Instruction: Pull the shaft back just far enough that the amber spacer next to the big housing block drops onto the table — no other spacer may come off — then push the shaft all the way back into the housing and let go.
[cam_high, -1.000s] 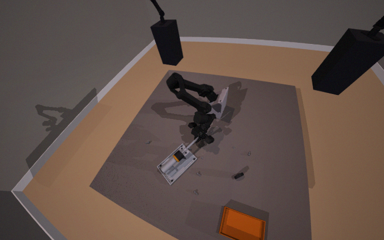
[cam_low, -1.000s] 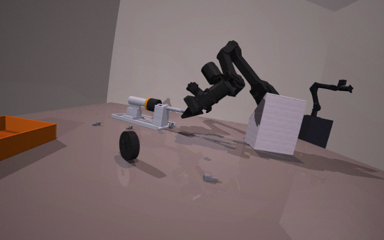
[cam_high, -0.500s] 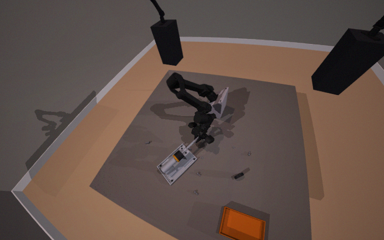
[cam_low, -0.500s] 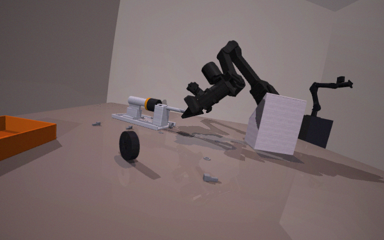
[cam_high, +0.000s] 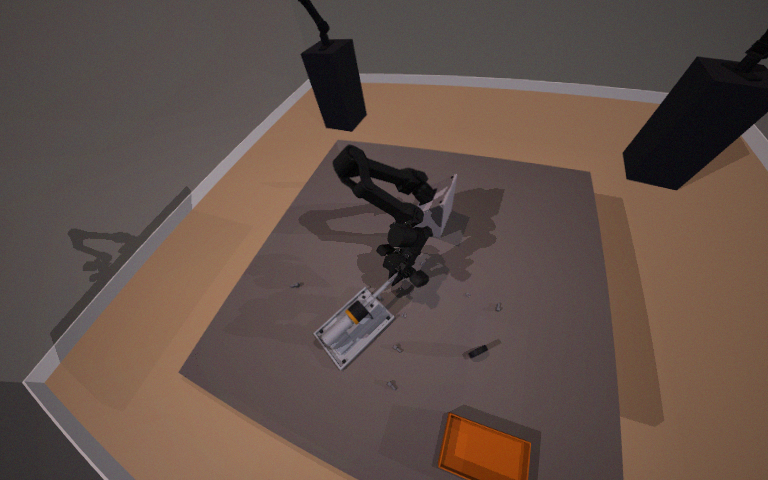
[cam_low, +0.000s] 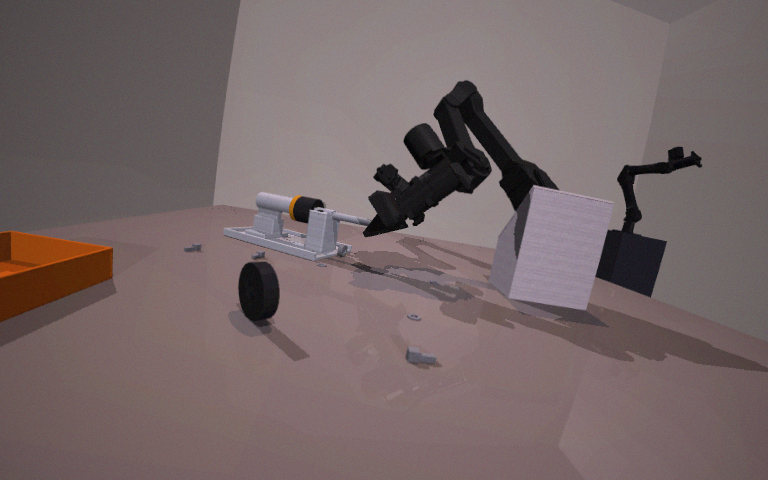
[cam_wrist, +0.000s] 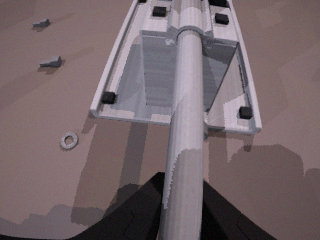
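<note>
The thin grey shaft is 6 cm ahead of my gripper tip, 2 cm to the right of it and 2 cm above it. From my gripper tip the other things lie so: orange tray (31 cm ahead, 39 cm to the left, 5 cm below); amber spacer (15 cm ahead, 6 cm to the right, 2 cm above).
</note>
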